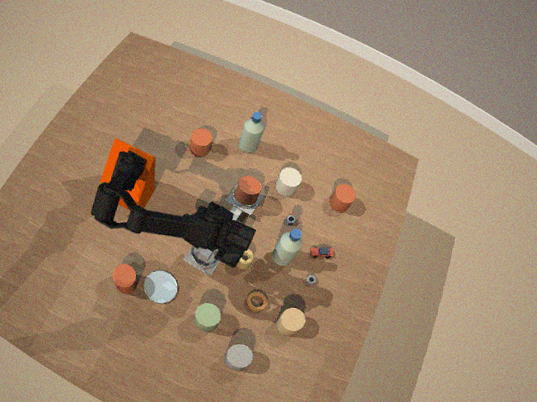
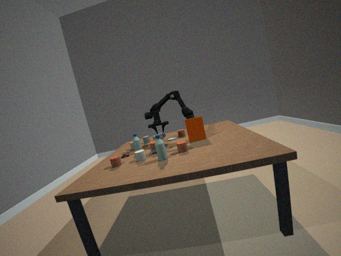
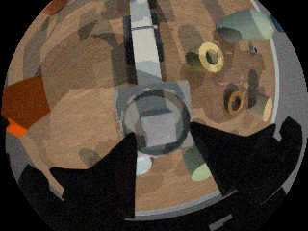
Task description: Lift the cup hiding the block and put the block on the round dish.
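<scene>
My gripper tip is 8 cm past the round pale blue dish, 13 cm to the left of it and 10 cm above it. The rest, counted from my gripper tip: cup: 18 cm behind, 19 cm to the right, 6 cm below; balance: 1 cm ahead, 12 cm to the left, 8 cm below; balance beam: 12 cm to the left, 6 cm below.
</scene>
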